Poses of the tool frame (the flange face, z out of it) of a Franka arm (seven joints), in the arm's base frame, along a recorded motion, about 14 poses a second.
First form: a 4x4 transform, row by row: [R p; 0 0 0 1], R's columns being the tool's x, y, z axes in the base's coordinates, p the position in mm. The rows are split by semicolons.
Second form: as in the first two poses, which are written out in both.
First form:
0.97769 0.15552 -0.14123 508.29; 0.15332 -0.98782 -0.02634 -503.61; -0.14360 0.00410 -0.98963 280.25; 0 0 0 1
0.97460 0.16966 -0.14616 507.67; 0.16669 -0.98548 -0.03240 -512.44; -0.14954 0.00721 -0.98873 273.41; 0 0 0 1
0.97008 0.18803 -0.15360 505.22; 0.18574 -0.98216 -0.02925 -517.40; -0.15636 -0.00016 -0.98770 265.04; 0 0 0 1
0.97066 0.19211 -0.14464 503.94; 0.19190 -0.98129 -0.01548 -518.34; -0.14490 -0.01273 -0.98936 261.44; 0 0 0 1
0.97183 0.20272 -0.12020 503.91; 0.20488 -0.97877 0.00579 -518.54; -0.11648 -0.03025 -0.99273 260.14; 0 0 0 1
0.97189 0.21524 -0.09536 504.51; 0.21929 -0.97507 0.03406 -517.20; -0.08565 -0.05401 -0.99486 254.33; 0 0 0 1
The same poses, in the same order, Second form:
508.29 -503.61 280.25 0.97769 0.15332 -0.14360 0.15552 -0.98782 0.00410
507.67 -512.44 273.41 0.97460 0.16669 -0.14954 0.16966 -0.98548 0.00721
505.22 -517.40 265.04 0.97008 0.18574 -0.15636 0.18803 -0.98216 -0.00016
503.94 -518.34 261.44 0.97066 0.19190 -0.14490 0.19211 -0.98129 -0.01273
503.91 -518.54 260.14 0.97183 0.20488 -0.11648 0.20272 -0.97877 -0.03025
504.51 -517.20 254.33 0.97189 0.21929 -0.08565 0.21524 -0.97507 -0.05401

